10 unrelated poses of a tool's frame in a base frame.
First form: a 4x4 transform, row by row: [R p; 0 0 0 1], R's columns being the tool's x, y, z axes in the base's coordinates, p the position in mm. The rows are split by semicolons.
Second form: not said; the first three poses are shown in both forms.
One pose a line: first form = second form
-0.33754, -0.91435, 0.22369, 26.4; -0.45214, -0.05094, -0.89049, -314.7; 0.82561, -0.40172, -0.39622, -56.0; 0, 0, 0, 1 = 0.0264, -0.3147, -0.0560, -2.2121, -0.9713, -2.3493
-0.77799, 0.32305, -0.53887, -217.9; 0.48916, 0.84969, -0.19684, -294.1; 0.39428, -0.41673, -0.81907, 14.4; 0, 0, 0, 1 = -0.2179, -0.2941, 0.0144, 2.5803, -0.4053, -2.6709
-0.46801, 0.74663, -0.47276, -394.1; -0.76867, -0.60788, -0.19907, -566.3; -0.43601, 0.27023, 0.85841, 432.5; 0, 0, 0, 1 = -0.3941, -0.5663, 0.4325, -2.1177, 0.4512, 0.3050
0.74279, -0.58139, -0.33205, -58.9; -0.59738, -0.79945, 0.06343, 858.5; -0.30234, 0.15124, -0.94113, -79.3; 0, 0, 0, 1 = -0.0589, 0.8585, -0.0793, -0.6773, 0.3071, 2.9823
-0.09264, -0.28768, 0.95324, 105.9; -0.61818, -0.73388, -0.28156, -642.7; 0.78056, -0.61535, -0.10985, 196.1; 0, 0, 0, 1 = 0.1059, -0.6427, 0.1961, -1.7195, -0.8956, -1.7475
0.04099, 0.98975, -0.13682, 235.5; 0.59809, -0.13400, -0.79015, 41.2; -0.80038, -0.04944, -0.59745, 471.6; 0, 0, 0, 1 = 0.2355, 0.0412, 0.4716, 1.5024, 0.9279, -3.0590
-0.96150, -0.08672, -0.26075, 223.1; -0.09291, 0.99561, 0.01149, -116.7; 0.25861, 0.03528, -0.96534, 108.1; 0, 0, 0, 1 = 0.2231, -0.1167, 0.1081, -3.0453, -0.2616, 3.1051
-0.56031, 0.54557, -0.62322, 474.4; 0.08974, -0.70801, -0.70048, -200.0; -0.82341, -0.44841, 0.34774, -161.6; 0, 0, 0, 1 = 0.4744, -0.2000, -0.1616, 2.9828, 0.9674, -0.9112
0.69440, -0.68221, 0.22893, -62.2; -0.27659, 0.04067, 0.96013, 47.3; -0.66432, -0.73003, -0.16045, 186.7; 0, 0, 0, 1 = -0.0622, 0.0473, 0.1867, -0.3791, 0.7266, -1.7871
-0.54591, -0.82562, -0.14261, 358.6; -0.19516, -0.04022, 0.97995, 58.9; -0.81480, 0.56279, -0.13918, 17.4; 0, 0, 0, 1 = 0.3586, 0.0589, 0.0174, -2.7982, 0.9524, 1.8132
